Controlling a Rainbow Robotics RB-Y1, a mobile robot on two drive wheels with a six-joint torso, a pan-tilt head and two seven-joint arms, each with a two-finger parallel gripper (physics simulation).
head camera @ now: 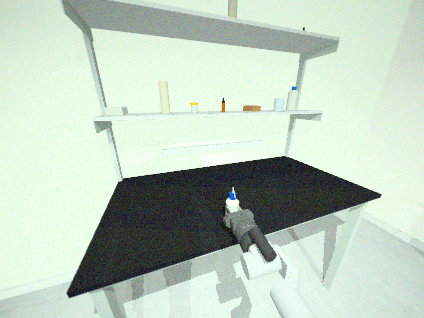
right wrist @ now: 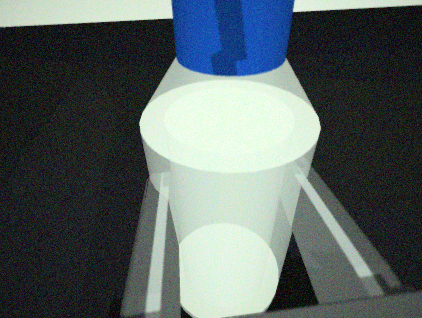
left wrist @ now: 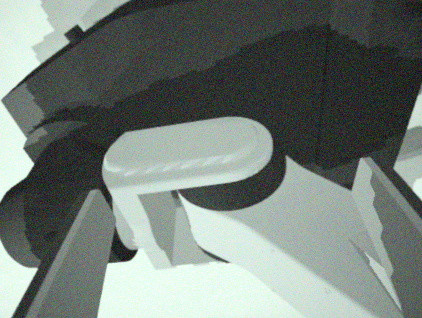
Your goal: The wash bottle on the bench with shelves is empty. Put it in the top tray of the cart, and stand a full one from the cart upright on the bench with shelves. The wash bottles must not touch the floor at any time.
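Places are measured from the robot's base along level axes (x left, y back, z up), in millimetres.
Pixels of known places: left gripper, fingertip midpoint: (left wrist: 228, 190); right gripper, fingertip midpoint: (head camera: 232, 207) (right wrist: 227, 182).
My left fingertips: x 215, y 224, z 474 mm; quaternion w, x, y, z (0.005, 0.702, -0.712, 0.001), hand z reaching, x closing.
Ahead of a thing's pixels: the offset from my left fingertips to its top centre. Level surfaces: height alone.
The wash bottle {dx -356, dy -652, dz +614 mm} (head camera: 232, 204) (right wrist: 225, 200) has a translucent, empty-looking body and a blue cap. It is upright over the front middle of the black bench top {dz +440 mm} (head camera: 165, 215) (right wrist: 60, 115); the head view hides its base, and I cannot tell whether it touches the bench. My right gripper (head camera: 232, 211) (right wrist: 227, 182) is shut on its body, one finger on each side. My left gripper (left wrist: 228, 190) is open, with white and dark robot parts behind its fingers. The cart and the full wash bottles do not show.
A middle shelf (head camera: 145, 117) above the bench holds a beige cylinder {dx -22, dy -1097, dz +1075 mm} (head camera: 164, 97), a yellow-lidded jar {dx -194, dy -1137, dz +957 mm} (head camera: 194, 108), an amber bottle {dx -386, dy -1160, dz +989 mm} (head camera: 223, 106), a brown box {dx -620, dy -1277, dz +937 mm} (head camera: 252, 108), a pale blue cup {dx -833, dy -1287, dz +987 mm} (head camera: 279, 104) and a blue-capped bottle (head camera: 292, 100). An upper shelf (head camera: 200, 29) hangs above.
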